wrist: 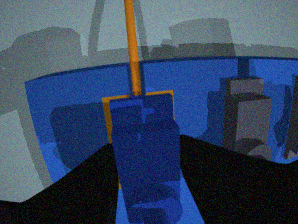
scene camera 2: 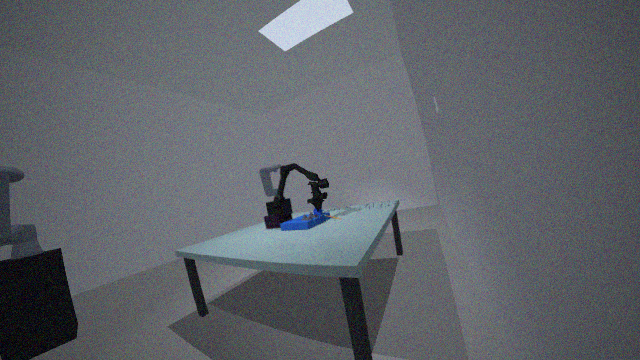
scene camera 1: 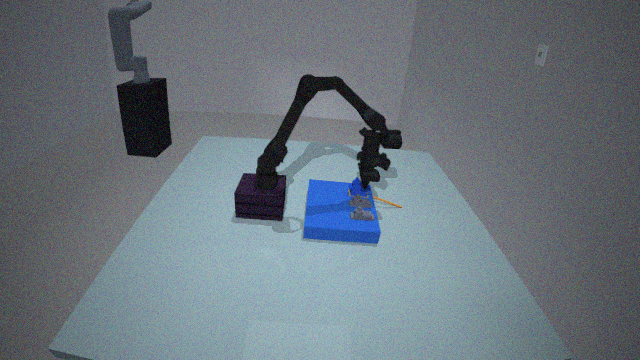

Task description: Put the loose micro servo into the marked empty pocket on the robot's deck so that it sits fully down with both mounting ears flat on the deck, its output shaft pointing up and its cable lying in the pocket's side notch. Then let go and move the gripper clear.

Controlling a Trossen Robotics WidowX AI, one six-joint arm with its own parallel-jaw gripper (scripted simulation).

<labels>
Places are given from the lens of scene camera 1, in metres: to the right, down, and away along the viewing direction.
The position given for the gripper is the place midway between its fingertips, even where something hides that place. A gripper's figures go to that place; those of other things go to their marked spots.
gripper [scene camera 1: 363, 186]: 0.16, 0.02, 1.11
blue deck [scene camera 1: 327, 217]: 0.02, 0.12, 0.98
</labels>
